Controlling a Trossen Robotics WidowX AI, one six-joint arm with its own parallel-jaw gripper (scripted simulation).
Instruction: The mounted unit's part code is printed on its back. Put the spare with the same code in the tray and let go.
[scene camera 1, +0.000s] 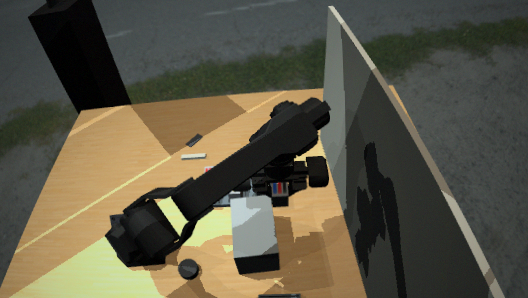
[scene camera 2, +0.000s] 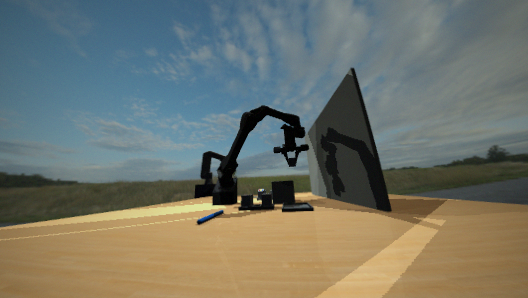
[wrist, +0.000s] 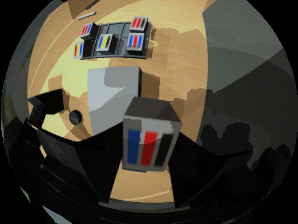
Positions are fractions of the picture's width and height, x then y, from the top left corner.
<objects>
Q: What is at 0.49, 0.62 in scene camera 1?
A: My gripper.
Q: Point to my gripper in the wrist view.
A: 0.49, 0.56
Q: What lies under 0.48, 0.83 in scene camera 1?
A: A grey block.
</objects>
